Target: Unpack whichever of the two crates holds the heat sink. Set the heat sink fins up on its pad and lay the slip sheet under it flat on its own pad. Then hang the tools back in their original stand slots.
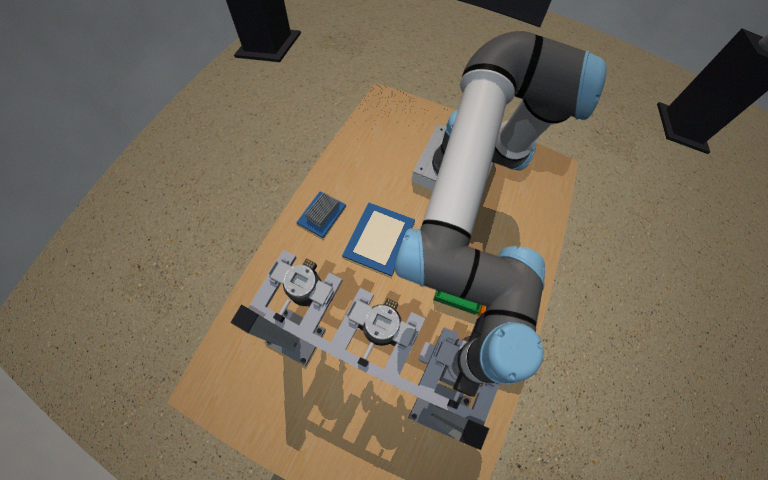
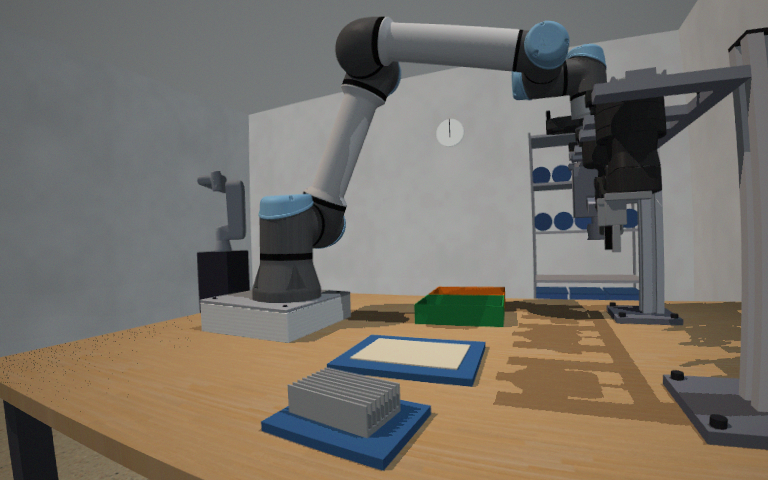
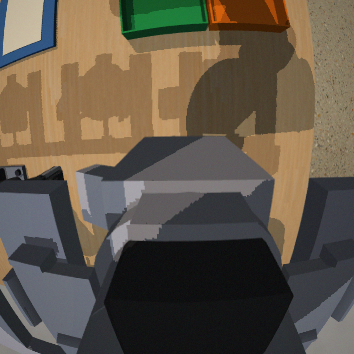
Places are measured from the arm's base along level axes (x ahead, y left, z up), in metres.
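Pixels of known places: arm's base, link origin: [image 2: 287, 296].
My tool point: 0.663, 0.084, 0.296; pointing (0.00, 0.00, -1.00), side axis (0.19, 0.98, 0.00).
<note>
Ahead of a thing's pixels: the offset from my tool point to its middle, as dx, dy, dz. "pt": to the spot under its first point.
The heat sink @(-0.392, -0.468, -0.335) [image 1: 322, 208] [image 2: 334, 401] sits fins up on its small blue pad @(pt -0.323, -0.449, -0.350) [image 1: 321, 231] [image 2: 385, 450]. The pale slip sheet @(-0.353, -0.264, -0.349) [image 1: 378, 237] [image 2: 407, 353] [image 3: 22, 22] lies flat on the larger blue pad [image 1: 368, 262] [image 2: 430, 376] [image 3: 50, 25]. My gripper, the vacuum tool [image 3: 200, 295], is at the stand's third slot, between its two support arms. Its cup is hidden; no load shows on it, so I take it as open. Two other tools @(pt -0.070, -0.353, -0.012) [image 1: 300, 281] @(pt -0.034, -0.176, -0.012) [image 1: 382, 323] hang in the first and second slots. The green crate @(-0.278, +0.092, -0.339) [image 1: 458, 301] [image 2: 458, 311] [image 3: 165, 15] stands beside the orange crate [image 2: 472, 291] [image 3: 245, 15].
The tool stand's long crossbar @(pt +0.054, -0.138, -0.018) [image 1: 390, 374] runs along the front of the table, and its support arms flank my tool closely. One stand post @(pt +0.119, +0.016, -0.224) [image 2: 651, 254] rises behind the hanging tools. The robot's base block [image 2: 243, 319] stands at the back.
</note>
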